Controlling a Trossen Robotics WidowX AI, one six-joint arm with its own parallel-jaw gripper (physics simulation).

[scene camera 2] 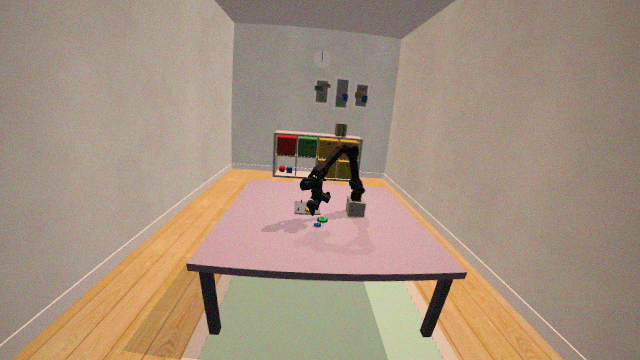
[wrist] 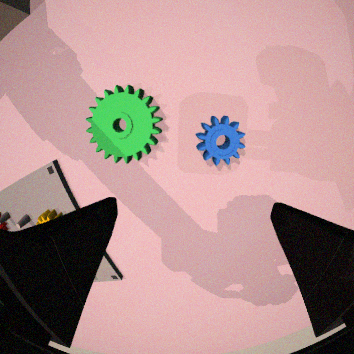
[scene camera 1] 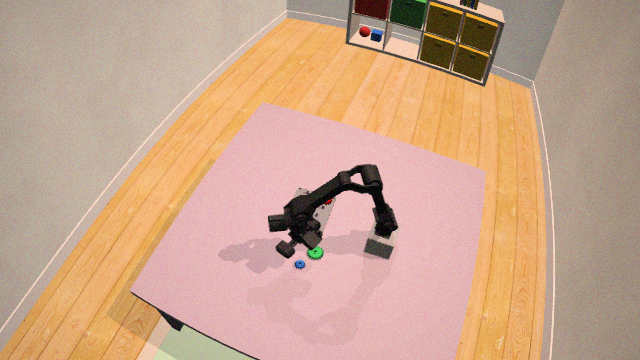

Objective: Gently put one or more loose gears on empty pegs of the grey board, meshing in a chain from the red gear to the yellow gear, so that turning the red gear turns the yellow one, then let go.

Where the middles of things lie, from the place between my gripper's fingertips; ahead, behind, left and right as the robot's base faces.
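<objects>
Starting with the blue gear (wrist: pixel 225 150), I find it 2 cm behind my hand, 3 cm to the left of my hand and 6 cm below my hand. The green gear (wrist: pixel 127 104) is 5 cm behind my hand, 5 cm to the right of my hand and 6 cm below my hand. As for the grey board (wrist: pixel 45 188), it is 5 cm ahead of my hand, 23 cm to the right of my hand and 7 cm below my hand.
</objects>
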